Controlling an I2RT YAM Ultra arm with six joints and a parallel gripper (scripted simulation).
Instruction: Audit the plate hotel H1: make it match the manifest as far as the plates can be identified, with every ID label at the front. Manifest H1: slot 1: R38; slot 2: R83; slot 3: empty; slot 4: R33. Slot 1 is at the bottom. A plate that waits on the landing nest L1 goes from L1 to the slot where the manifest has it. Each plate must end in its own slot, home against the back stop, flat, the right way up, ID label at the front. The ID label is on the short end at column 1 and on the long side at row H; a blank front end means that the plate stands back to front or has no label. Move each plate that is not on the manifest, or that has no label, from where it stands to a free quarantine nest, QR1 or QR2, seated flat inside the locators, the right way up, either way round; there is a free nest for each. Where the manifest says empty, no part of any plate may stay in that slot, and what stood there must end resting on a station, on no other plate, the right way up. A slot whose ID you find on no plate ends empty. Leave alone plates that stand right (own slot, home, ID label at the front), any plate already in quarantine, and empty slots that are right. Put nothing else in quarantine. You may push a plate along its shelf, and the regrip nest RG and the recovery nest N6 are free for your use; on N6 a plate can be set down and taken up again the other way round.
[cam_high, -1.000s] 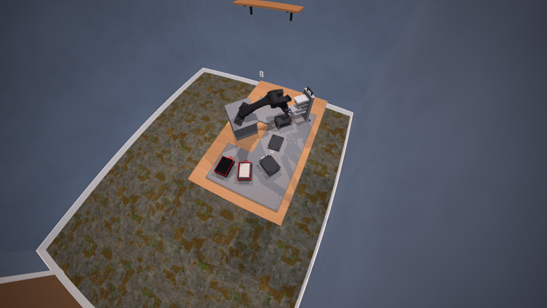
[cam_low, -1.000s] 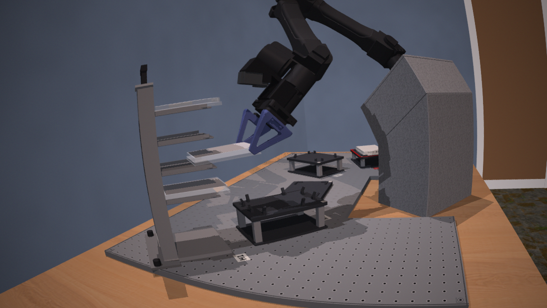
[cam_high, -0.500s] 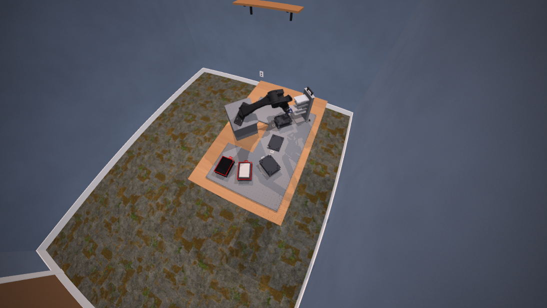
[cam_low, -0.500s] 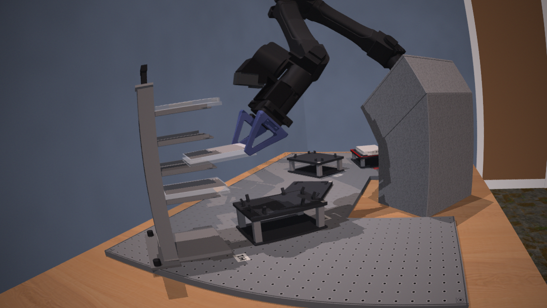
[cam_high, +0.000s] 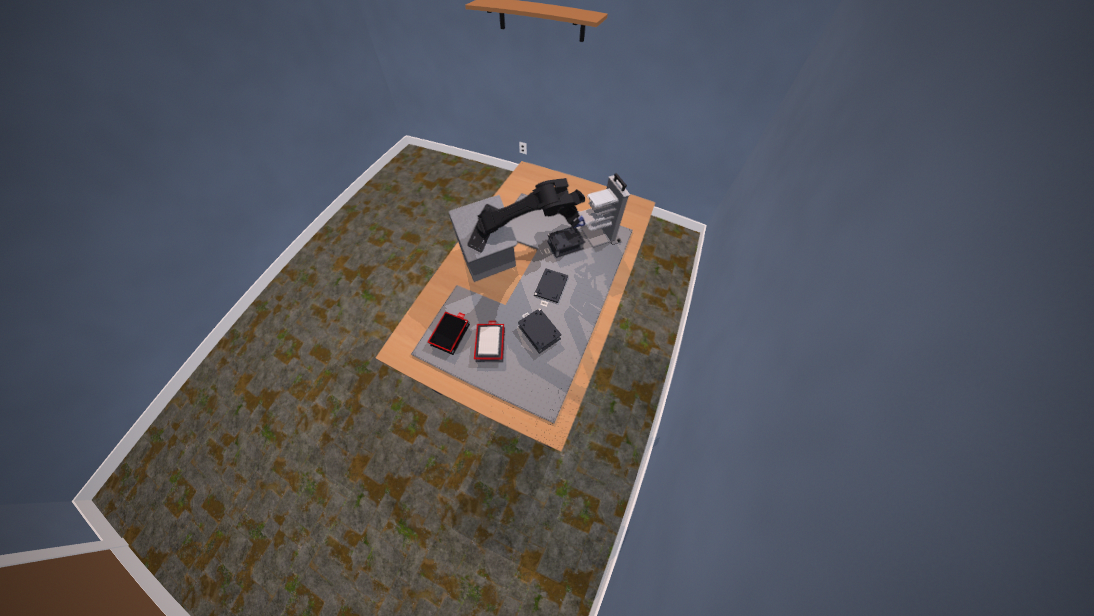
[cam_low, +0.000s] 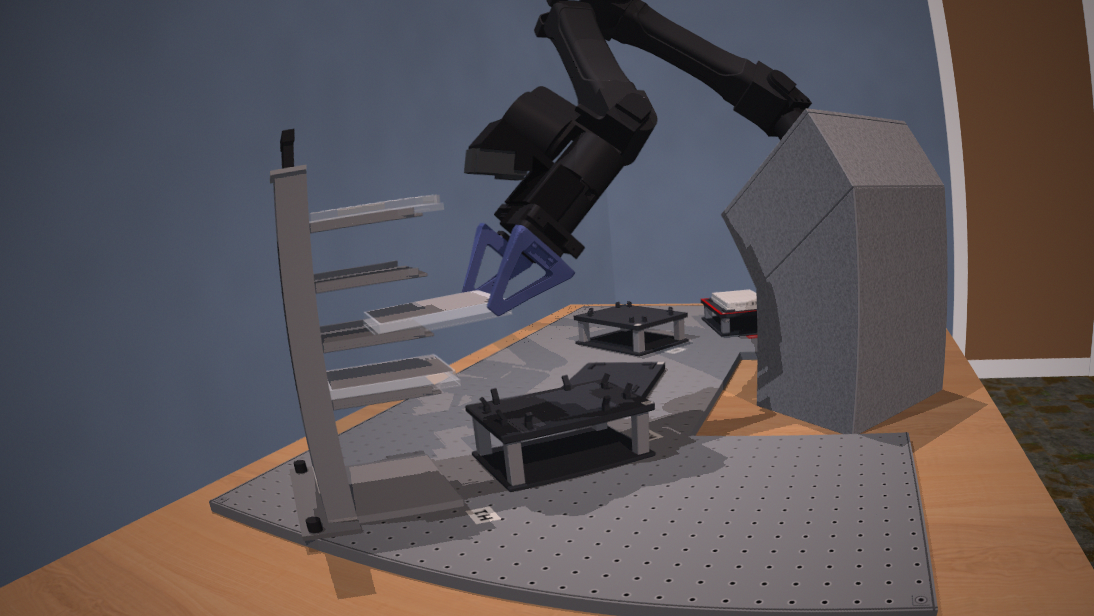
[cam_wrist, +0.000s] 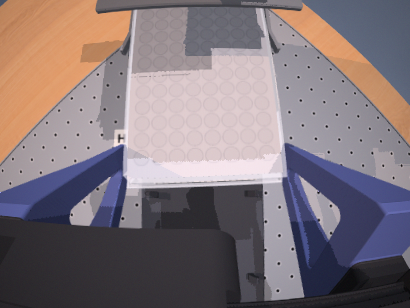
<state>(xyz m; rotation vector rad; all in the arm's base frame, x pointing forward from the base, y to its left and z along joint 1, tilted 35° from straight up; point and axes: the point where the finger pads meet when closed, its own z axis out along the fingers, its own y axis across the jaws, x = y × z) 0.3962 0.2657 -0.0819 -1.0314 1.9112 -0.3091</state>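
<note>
My hand is 5 cm past the regrip nest RG, 4 cm to the left of it and 12 cm above it. The rest, counted from my hand: plate hotel H1: 15 cm ahead, 11 cm to the left, 2 cm below; then flat nest N6: 7 cm behind, 30 cm to the right, 17 cm below; then H1 tag: 1 cm behind, 11 cm to the left, 18 cm below.
</note>
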